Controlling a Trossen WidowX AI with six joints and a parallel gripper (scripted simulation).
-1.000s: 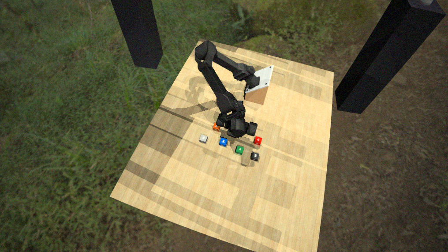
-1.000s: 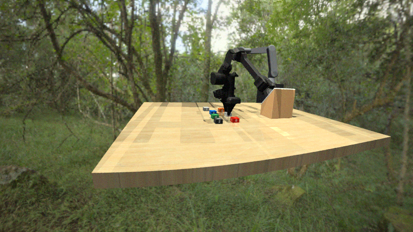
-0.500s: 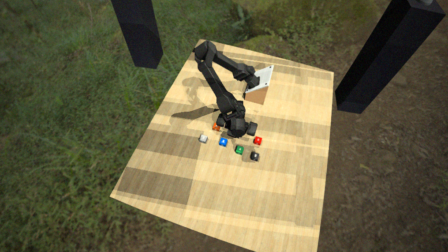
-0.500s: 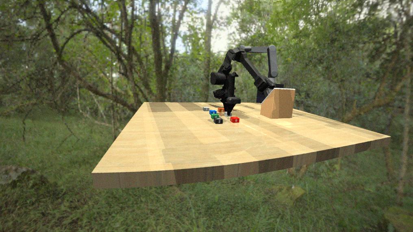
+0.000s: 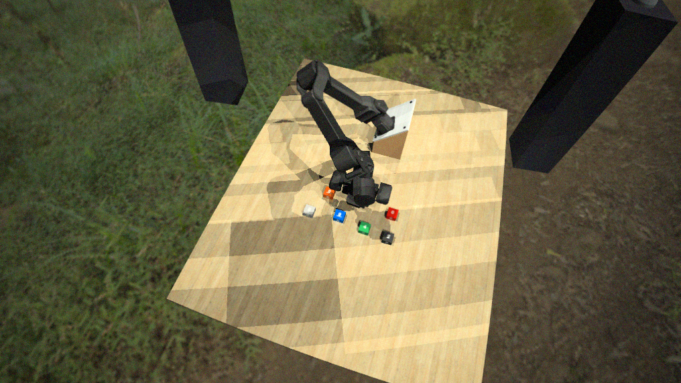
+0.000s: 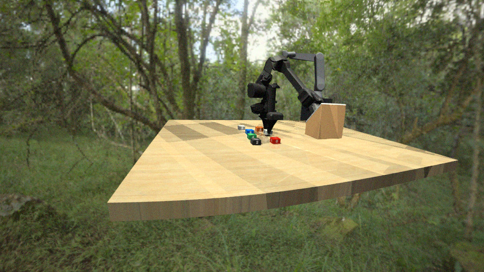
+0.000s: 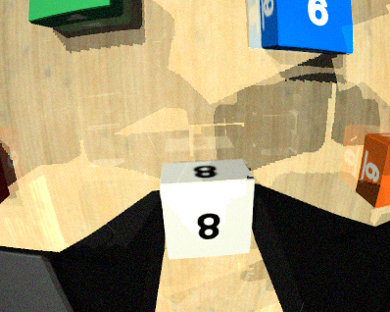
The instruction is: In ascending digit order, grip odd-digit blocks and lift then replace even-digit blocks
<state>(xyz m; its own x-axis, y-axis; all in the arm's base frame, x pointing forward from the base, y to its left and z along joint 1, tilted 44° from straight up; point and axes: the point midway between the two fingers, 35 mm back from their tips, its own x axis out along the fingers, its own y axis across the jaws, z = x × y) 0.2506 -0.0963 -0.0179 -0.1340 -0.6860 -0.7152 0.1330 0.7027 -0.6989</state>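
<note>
Now: the blue block 60 mm ahead of my gripper tip, 50 mm to the right of it and 10 mm below it. Round my gripper tip: white block right at my gripper tip; then green block 90 mm ahead, 30 mm to the left, 10 mm below; then orange block 10 mm behind, 100 mm to the right, 10 mm below.
</note>
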